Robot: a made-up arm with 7 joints. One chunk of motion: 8 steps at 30 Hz.
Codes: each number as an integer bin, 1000 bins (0 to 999) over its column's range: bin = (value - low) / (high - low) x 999, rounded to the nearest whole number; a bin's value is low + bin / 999 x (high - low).
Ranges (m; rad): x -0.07..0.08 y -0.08..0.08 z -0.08..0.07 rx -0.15..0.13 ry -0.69..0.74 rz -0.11..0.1
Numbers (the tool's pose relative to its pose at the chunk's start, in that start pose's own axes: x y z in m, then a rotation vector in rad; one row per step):
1: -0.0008 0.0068 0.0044 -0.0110 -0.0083 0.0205
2: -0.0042 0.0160 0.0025 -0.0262 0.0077 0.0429
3: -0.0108 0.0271 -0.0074 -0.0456 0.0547 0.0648
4: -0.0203 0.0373 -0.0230 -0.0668 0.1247 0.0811
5: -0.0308 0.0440 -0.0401 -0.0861 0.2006 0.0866
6: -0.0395 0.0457 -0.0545 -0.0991 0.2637 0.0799
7: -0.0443 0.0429 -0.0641 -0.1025 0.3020 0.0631
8: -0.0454 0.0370 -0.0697 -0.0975 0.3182 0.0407
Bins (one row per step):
1: 461 542 562 496 476 621
2: 438 599 549 442 487 727
3: 394 669 484 372 520 832
4: 331 732 380 297 569 909
5: 261 774 266 228 622 935
6: 203 785 170 182 666 903
7: 171 767 106 169 693 823
8: 164 731 69 187 704 717

